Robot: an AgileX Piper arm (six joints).
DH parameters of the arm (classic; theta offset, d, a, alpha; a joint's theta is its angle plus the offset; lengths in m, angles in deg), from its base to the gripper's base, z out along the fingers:
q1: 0 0.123 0 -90
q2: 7.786 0 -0.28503 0
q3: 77.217 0 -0.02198 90
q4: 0 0.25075 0 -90
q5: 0 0 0 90
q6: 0 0.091 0 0
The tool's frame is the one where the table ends.
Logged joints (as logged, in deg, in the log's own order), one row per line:
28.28, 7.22, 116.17, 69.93, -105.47, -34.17
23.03, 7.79, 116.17, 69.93, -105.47, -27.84
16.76, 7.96, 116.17, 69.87, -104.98, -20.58
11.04, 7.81, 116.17, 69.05, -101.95, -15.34
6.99, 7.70, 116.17, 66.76, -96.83, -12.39
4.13, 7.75, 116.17, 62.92, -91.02, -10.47
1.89, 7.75, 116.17, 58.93, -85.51, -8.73
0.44, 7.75, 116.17, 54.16, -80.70, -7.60
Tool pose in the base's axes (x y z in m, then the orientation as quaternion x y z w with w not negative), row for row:
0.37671, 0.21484, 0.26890, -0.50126, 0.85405, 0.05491, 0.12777
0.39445, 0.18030, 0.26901, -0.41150, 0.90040, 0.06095, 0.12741
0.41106, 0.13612, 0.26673, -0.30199, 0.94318, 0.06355, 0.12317
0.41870, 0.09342, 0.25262, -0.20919, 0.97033, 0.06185, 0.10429
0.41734, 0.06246, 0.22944, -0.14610, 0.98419, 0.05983, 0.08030
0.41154, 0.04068, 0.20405, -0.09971, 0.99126, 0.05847, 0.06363
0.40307, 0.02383, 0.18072, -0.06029, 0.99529, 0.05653, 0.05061
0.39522, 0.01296, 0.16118, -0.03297, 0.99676, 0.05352, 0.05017
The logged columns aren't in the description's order. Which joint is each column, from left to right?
Columns, left to right: q1, q4, q2, q5, q3, q6.
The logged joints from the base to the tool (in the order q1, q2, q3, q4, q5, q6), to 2 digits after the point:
28.28, 116.17, -105.47, 7.22, 69.93, -34.17
23.03, 116.17, -105.47, 7.79, 69.93, -27.84
16.76, 116.17, -104.98, 7.96, 69.87, -20.58
11.04, 116.17, -101.95, 7.81, 69.05, -15.34
6.99, 116.17, -96.83, 7.70, 66.76, -12.39
4.13, 116.17, -91.02, 7.75, 62.92, -10.47
1.89, 116.17, -85.51, 7.75, 58.93, -8.73
0.44, 116.17, -80.70, 7.75, 54.16, -7.60

